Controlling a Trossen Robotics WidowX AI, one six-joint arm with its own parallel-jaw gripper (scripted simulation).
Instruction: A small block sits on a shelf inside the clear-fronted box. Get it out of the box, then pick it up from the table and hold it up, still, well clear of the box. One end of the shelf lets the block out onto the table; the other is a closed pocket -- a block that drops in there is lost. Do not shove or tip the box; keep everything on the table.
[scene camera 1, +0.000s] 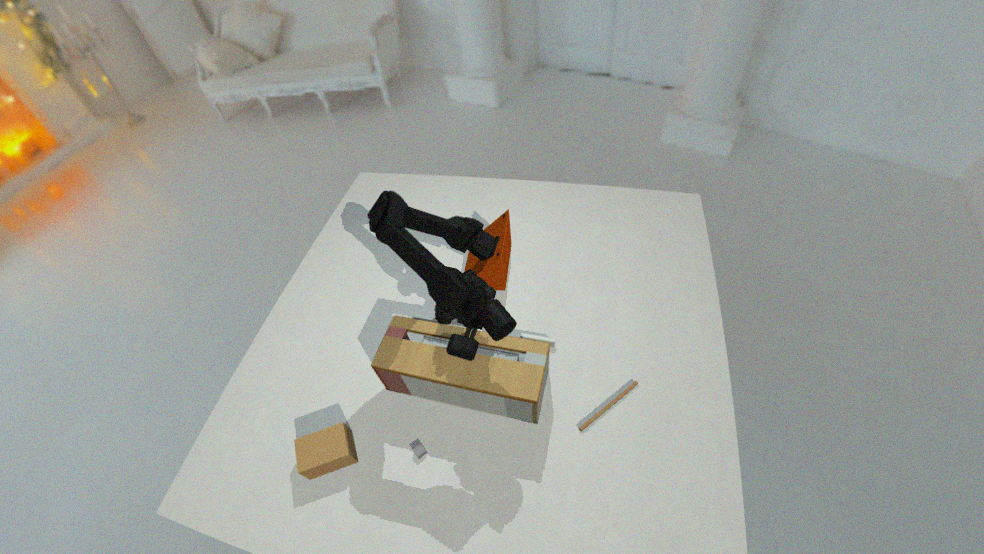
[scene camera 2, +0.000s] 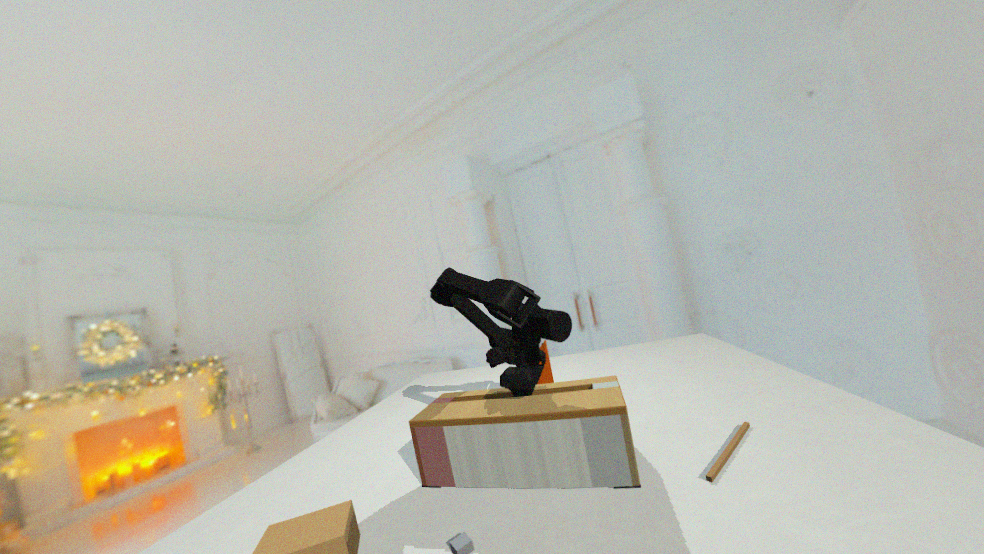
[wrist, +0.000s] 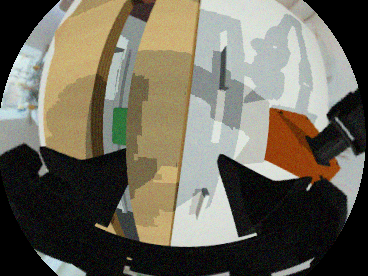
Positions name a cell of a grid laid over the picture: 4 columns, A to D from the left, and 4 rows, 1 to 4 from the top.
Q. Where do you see my gripper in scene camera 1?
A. B3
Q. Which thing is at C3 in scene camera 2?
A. My gripper.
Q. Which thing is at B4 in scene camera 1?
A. A tan box.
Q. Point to my gripper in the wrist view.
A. B3
